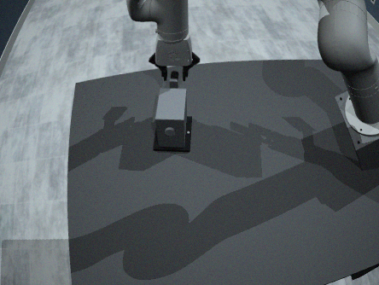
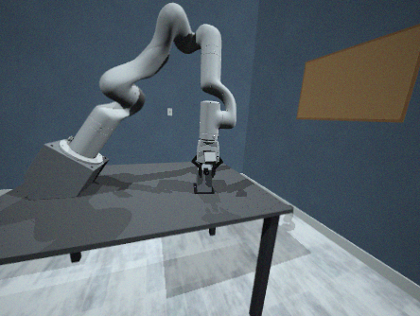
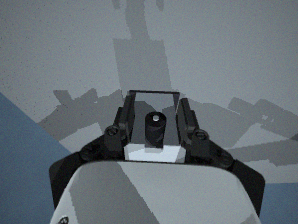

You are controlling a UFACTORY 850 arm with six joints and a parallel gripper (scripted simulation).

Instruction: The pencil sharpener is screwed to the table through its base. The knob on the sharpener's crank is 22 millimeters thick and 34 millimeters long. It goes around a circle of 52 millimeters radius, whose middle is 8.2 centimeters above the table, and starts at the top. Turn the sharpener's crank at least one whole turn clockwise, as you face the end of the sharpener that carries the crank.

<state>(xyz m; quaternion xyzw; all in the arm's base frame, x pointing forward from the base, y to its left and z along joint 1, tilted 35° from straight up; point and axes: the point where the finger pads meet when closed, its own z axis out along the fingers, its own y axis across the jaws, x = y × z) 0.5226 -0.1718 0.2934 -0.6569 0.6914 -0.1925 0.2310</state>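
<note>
Now: the crank knob 20 mm to the left of my hand.
</note>
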